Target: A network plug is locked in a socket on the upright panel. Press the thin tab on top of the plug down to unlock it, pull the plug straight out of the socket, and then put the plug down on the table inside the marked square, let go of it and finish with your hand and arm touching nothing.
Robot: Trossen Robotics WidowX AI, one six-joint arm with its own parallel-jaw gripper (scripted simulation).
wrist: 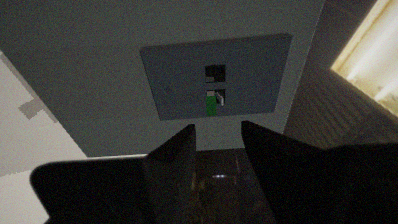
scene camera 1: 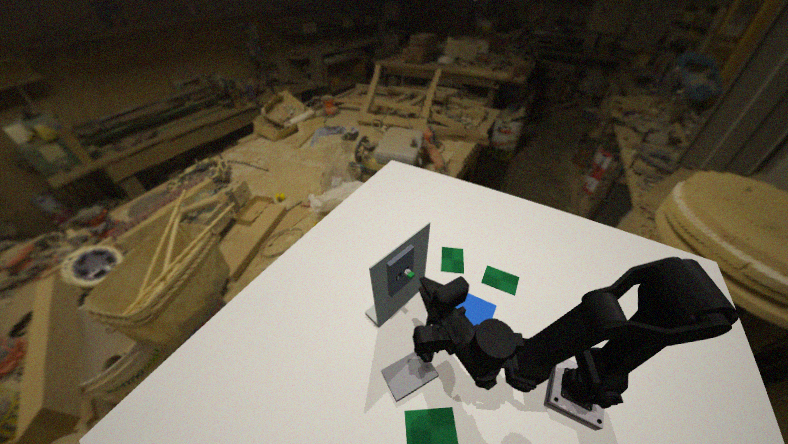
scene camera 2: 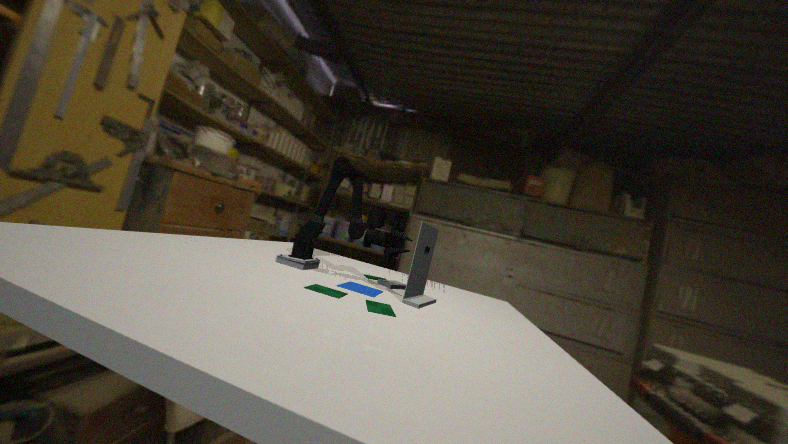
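Note:
A flat grey plate [scene camera 1: 403, 377], out of frame in the wrist view. A grey upright panel [scene camera 1: 391, 288], also in scene camera 2 [scene camera 2: 413, 295]. My gripper [scene camera 1: 420, 282], also in scene camera 2 [scene camera 2: 410, 245] and in the wrist view [wrist: 218, 128].

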